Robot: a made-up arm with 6 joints.
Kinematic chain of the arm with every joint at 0, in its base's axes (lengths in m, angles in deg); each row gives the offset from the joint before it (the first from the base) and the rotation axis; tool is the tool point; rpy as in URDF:
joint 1: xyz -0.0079 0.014 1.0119 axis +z
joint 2: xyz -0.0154 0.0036 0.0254 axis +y
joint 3: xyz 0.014 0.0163 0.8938 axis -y
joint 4: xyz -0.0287 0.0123 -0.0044 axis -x
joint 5: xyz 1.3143 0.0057 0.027 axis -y
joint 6: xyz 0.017 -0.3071 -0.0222 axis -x
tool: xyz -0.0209 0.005 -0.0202 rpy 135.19 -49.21 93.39
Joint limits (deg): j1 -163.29..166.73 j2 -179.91..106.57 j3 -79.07..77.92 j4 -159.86..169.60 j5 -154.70..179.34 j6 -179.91..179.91
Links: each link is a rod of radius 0.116 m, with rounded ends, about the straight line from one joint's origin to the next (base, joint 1, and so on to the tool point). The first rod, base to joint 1, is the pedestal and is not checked.
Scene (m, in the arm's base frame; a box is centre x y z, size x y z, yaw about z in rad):
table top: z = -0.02
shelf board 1: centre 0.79 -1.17 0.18 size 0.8 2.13 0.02 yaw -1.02
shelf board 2: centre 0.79 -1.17 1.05 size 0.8 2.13 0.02 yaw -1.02
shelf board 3: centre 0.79 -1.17 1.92 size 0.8 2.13 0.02 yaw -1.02
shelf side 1: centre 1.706 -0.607 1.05 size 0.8 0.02 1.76 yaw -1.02
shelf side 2: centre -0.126 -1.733 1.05 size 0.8 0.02 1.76 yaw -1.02
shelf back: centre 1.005 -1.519 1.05 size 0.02 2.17 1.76 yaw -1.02
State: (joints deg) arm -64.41 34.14 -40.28 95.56 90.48 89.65
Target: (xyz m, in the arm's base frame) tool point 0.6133 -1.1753 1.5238
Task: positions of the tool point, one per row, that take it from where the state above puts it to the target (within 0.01 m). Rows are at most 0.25 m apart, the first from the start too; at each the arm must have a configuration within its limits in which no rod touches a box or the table.
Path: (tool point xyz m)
1: 0.4703 -0.8469 0.5891
2: 0.3767 -0.6946 0.5893
3: 0.2881 -0.5323 0.5886
4: 0.3125 -0.6286 0.7593
5: 0.3191 -0.6828 0.9506
6: 0.3080 -0.6905 1.1503
7: 0.2801 -0.6502 1.3456
8: 0.2377 -0.5639 1.5237
9: 0.3098 -0.6945 1.5928
10: 0.3984 -0.8478 1.6197
11: 0.5009 -1.0123 1.5977
12: 0.6133 -1.1753 1.5238

